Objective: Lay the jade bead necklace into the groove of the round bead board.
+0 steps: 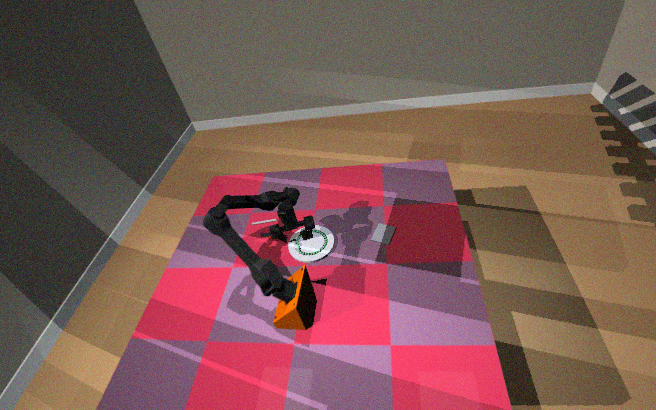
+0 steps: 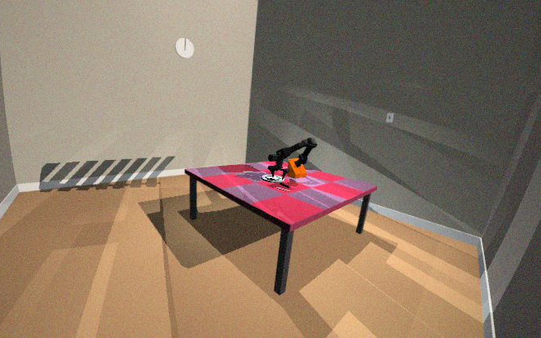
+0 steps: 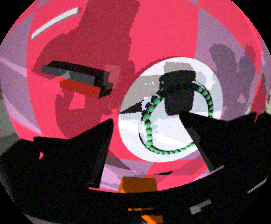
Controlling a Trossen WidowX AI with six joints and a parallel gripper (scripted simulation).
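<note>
My gripper tip is now 6 cm to the left of the round white bead board, 1 cm past it and 1 cm above it. The rest, counted from my gripper tip: red-handled tool (11 cm to the left, 4 cm ahead, 1 cm below); then flat grey pad (37 cm to the right, 2 cm below, 2 cm ahead); then thin white rod (18 cm to the left, 14 cm ahead, 2 cm below).
</note>
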